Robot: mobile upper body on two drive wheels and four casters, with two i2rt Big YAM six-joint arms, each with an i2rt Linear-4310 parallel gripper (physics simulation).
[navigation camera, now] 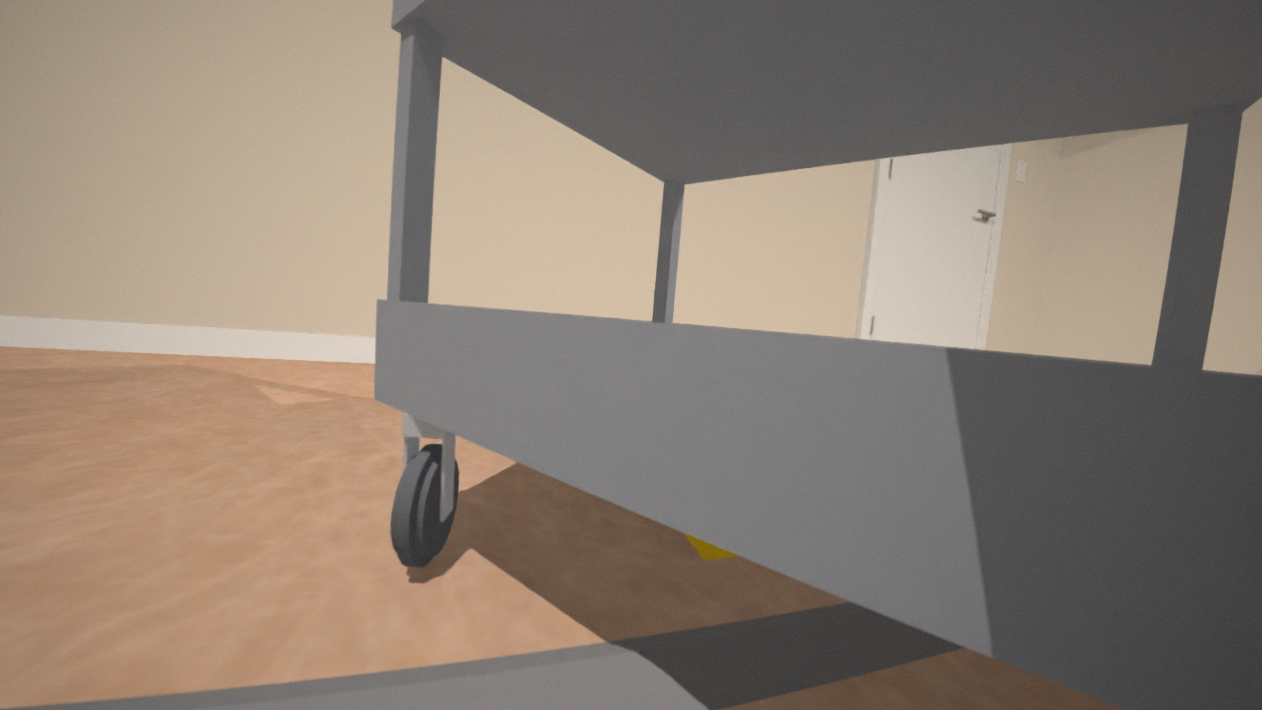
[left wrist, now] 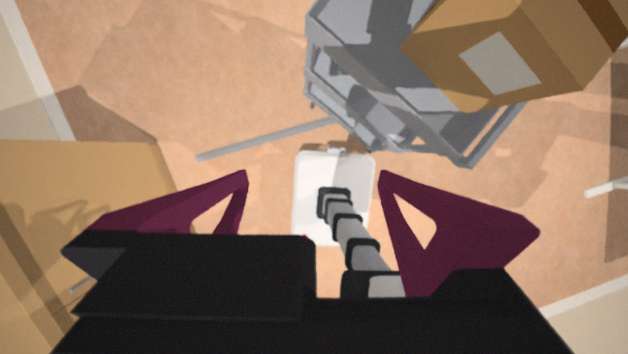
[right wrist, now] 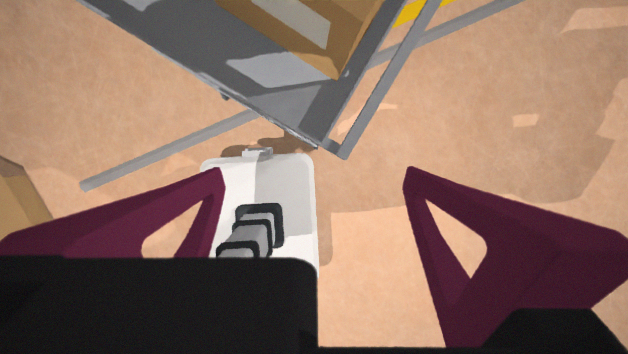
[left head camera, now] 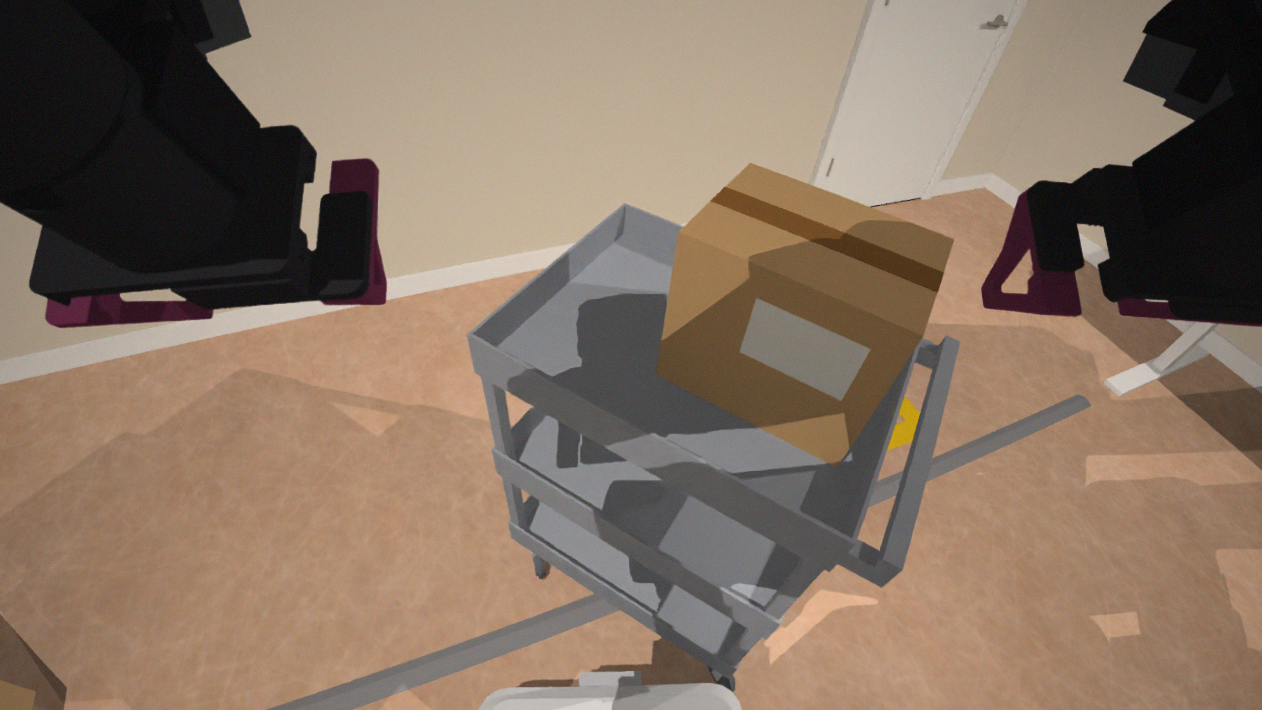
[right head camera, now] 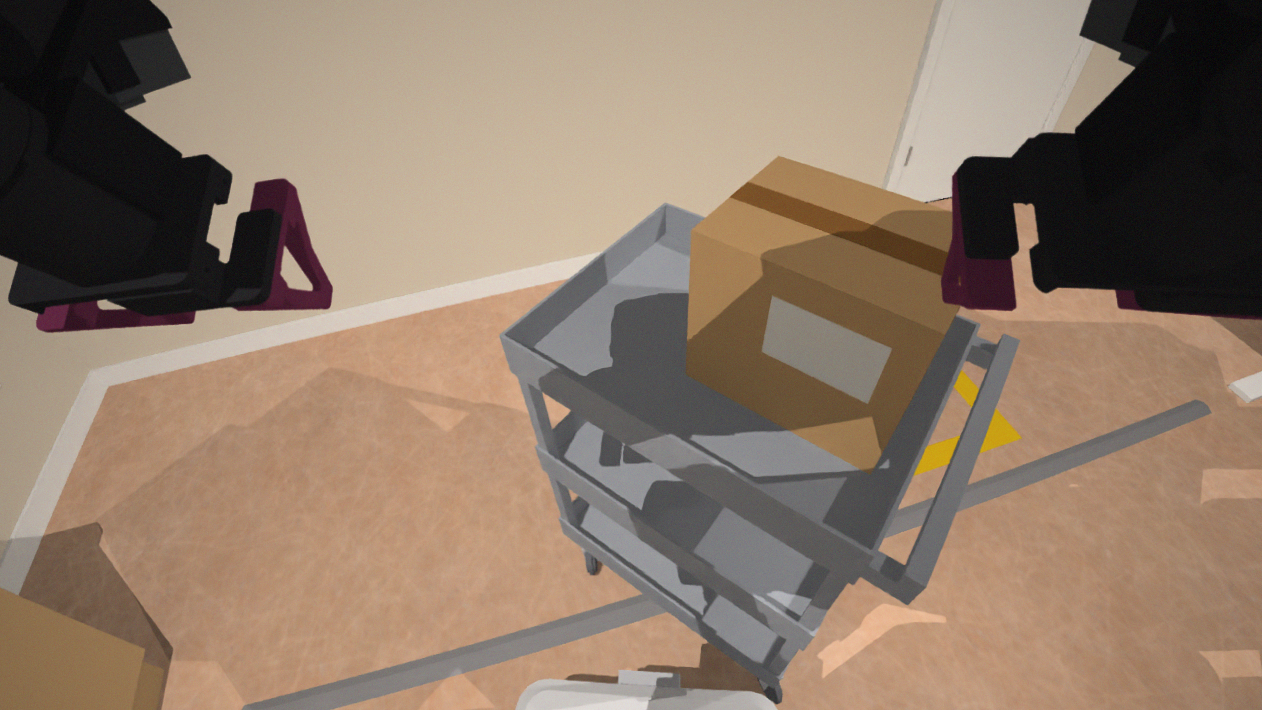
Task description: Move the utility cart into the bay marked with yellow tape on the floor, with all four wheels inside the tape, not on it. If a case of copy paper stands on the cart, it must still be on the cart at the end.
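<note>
The grey utility cart stands upright, angled, close in front of my base, its handle at the right in the head views. A cardboard case sits on its top tray, toward the handle. Yellow tape shows beyond the cart, mostly hidden. My left gripper is open and empty, left of the cart. My right gripper is open and empty, raised toward the handle side, apart from it.
A grey floor strip runs beneath the cart. My white base is close to its near corner. A wooden cabinet is at the left. A wall and a white door are behind.
</note>
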